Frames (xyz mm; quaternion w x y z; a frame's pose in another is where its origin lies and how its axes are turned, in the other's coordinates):
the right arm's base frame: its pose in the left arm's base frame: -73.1 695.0 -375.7 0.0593 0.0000 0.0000 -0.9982
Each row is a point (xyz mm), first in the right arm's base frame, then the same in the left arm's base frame.
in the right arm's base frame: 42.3 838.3 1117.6
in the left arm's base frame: -15.9 -142.4 741.9
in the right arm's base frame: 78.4 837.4 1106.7
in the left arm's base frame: -51.8 -145.8 731.0
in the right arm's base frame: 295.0 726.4 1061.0
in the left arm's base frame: -280.0 -61.2 685.3
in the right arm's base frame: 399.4 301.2 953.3
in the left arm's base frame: -434.0 348.6 577.6
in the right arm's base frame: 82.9 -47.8 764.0
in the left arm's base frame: -161.1 732.6 388.3
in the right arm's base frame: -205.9 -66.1 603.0
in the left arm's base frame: 123.5 785.0 227.3
